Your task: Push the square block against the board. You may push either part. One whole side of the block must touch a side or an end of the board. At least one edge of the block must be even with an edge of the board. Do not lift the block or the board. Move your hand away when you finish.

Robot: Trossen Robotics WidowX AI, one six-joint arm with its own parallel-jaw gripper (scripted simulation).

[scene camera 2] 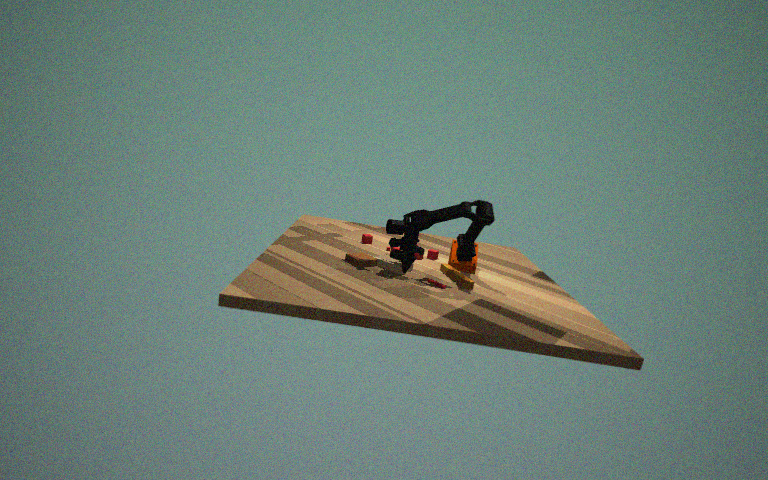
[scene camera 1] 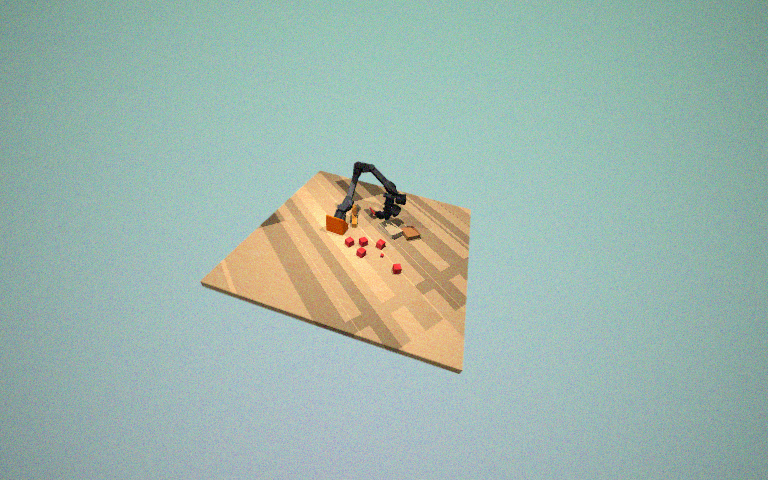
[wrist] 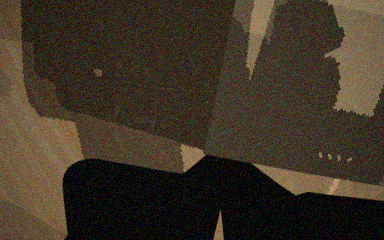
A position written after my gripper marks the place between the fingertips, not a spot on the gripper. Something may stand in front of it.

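Observation:
Scene camera 2 shows me my gripper (scene camera 2: pixel 404 272). In the wrist view, too, I can see my gripper (wrist: pixel 221 157).

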